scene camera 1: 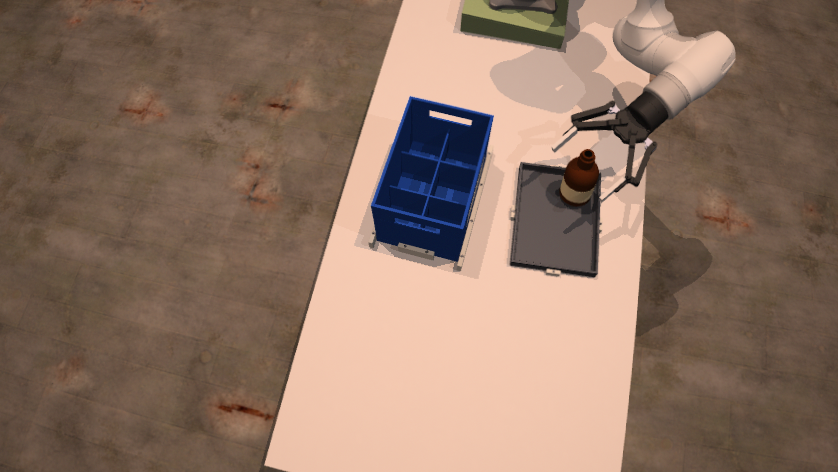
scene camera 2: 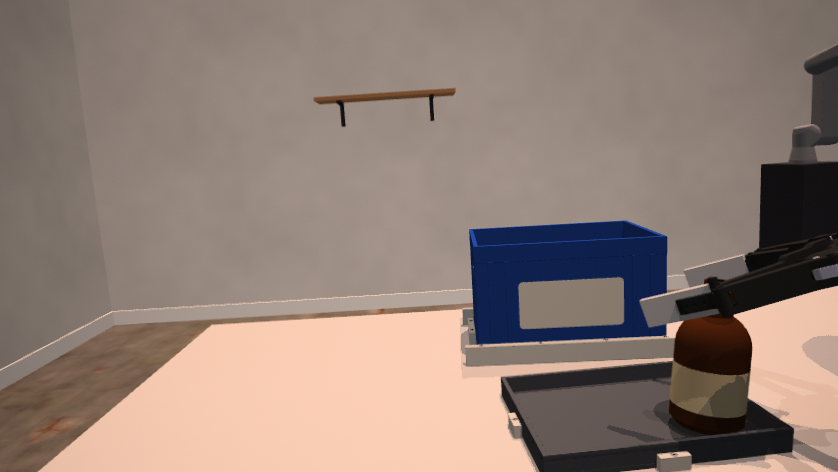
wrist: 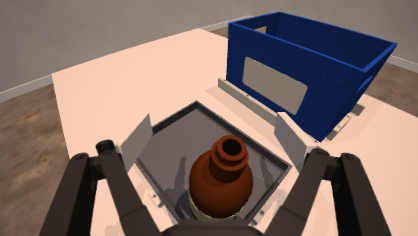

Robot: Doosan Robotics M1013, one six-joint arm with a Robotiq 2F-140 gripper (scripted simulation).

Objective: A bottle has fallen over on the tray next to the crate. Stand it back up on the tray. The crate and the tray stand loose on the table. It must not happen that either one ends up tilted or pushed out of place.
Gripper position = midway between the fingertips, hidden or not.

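Note:
My gripper (scene camera 2: 668,295) is visible. Scene camera 2 also shows a brown bottle (scene camera 2: 711,369) and a dark grey tray (scene camera 2: 620,411). Scene camera 1 shows a blue crate (scene camera 1: 434,216), the bottle (scene camera 1: 581,174) and the tray (scene camera 1: 548,233). The wrist view contains the bottle (wrist: 218,189), the tray (wrist: 177,141) and the crate (wrist: 281,68).

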